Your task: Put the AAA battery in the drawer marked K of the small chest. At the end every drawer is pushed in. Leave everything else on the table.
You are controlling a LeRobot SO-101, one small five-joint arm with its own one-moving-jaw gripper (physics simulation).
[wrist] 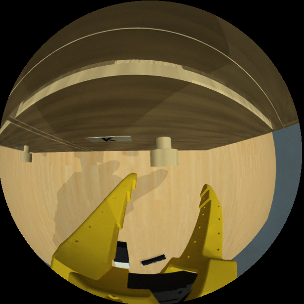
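The drawer marked K [125, 107] of the small chest fills the upper part of the wrist view, seen steeply from above. Its label [108, 139] is strongly foreshortened, and its round knob [164, 156] sticks out to the right of the label. A pale strip runs along the top of the drawer front; it looks a little forward of the chest. My gripper [169, 180] is open with nothing between its jaws, and its tips are below the knob in the view. A small dark rod [153, 260], which looks like the AAA battery, lies on the table near the jaw bases.
A black object with a white end [121, 254] lies left of the rod, partly hidden by the left jaw. Another drawer's knob [26, 154] shows at the far left. The wooden table [250, 175] ends at the right, with a blue-grey surface [287, 170] beyond.
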